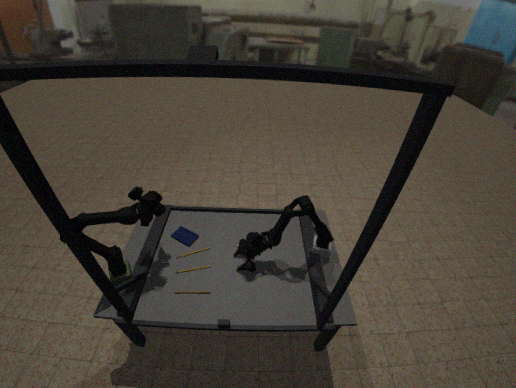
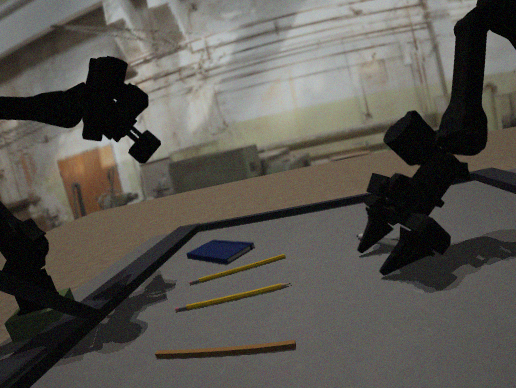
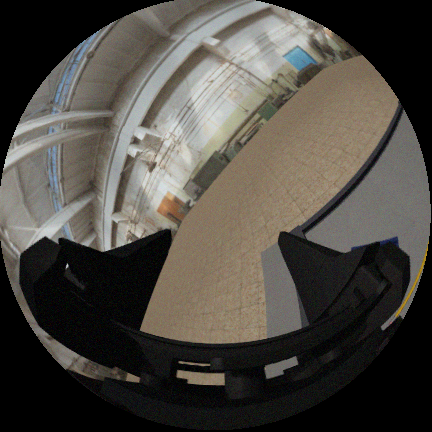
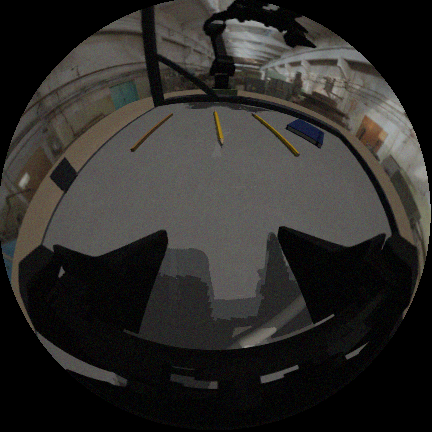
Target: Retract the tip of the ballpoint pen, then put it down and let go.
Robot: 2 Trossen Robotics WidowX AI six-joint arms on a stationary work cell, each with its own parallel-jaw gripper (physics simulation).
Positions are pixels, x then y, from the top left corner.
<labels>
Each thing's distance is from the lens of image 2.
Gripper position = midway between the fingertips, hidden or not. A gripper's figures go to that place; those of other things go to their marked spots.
left gripper (image 2: 132, 131): 0.76 m
right gripper (image 2: 369, 261): 0.50 m
</labels>
